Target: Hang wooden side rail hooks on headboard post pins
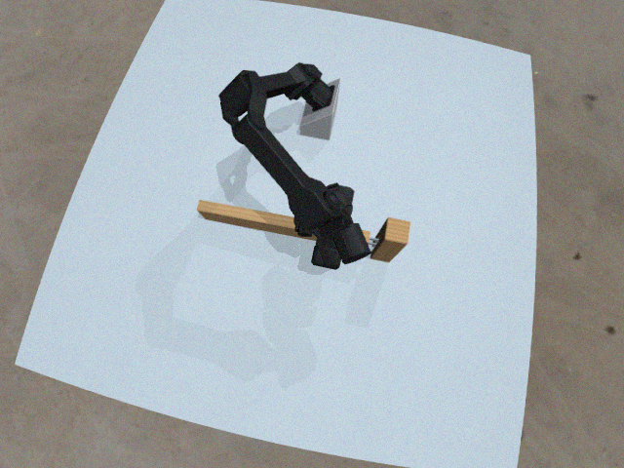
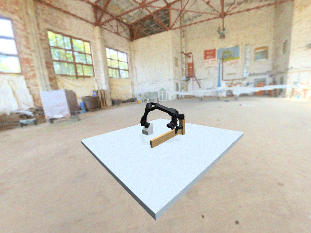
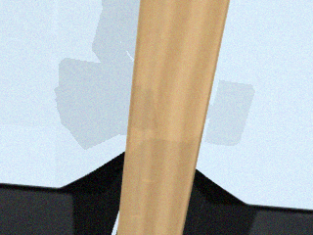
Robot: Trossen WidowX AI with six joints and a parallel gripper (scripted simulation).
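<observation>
My gripper tip is 13 cm to the right of the headboard post and 4 cm below it.
</observation>
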